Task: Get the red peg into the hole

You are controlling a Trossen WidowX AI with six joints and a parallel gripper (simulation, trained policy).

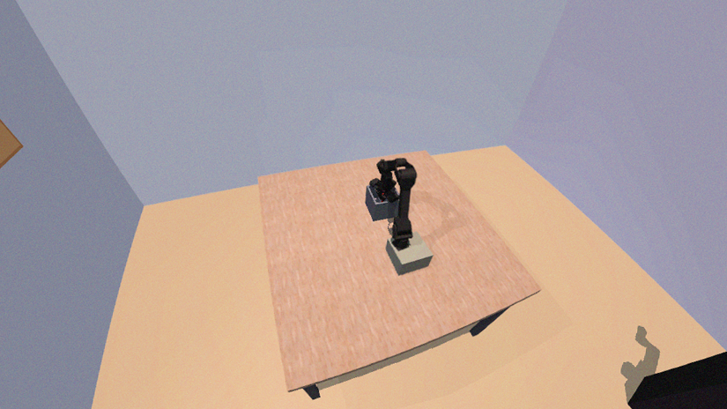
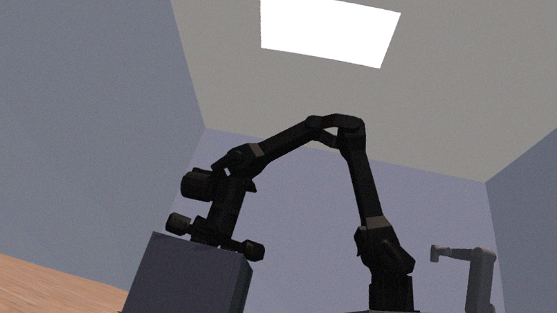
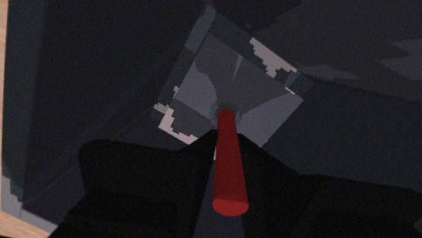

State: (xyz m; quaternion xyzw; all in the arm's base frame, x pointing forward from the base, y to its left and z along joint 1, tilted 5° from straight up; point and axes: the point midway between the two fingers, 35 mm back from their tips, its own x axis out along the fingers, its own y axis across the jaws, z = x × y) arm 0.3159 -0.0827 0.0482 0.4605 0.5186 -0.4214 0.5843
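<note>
My gripper tip is now 20 mm below the red peg. Round my gripper tip: grey plate (10 mm to the right, 40 mm below).
</note>
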